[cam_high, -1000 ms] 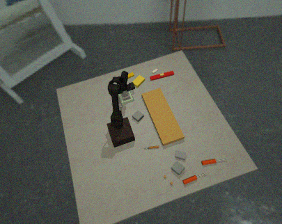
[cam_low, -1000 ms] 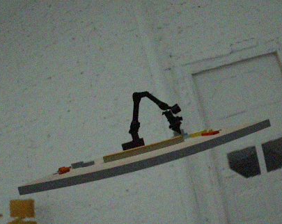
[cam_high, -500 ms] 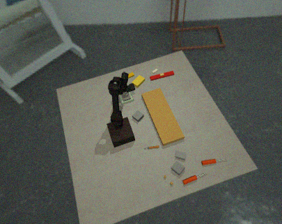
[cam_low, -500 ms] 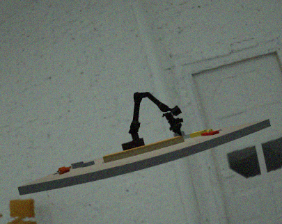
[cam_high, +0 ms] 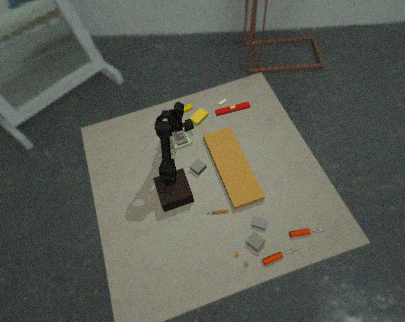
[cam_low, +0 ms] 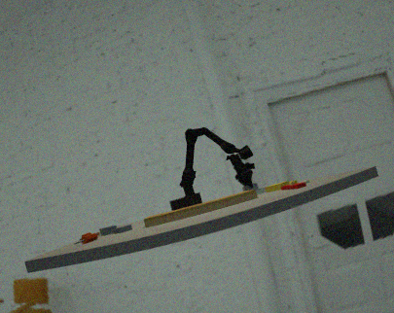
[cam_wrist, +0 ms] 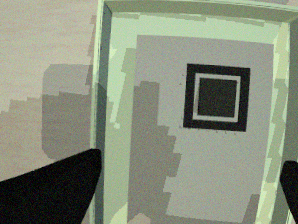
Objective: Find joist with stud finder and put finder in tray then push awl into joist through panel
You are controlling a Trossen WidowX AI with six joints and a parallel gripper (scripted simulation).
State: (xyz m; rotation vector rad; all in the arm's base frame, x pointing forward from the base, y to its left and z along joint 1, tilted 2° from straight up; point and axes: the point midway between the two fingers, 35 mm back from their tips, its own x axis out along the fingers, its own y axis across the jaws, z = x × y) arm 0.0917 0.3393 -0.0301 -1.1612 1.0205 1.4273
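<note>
The stud finder is 10 mm to the left of my gripper tip. Also, from my gripper tip: yellow bar 210 mm to the left, 40 mm below, 40 mm ahead; then pale green tray 30 mm below; then yellow block 150 mm ahead, 120 mm to the left, 30 mm below.
</note>
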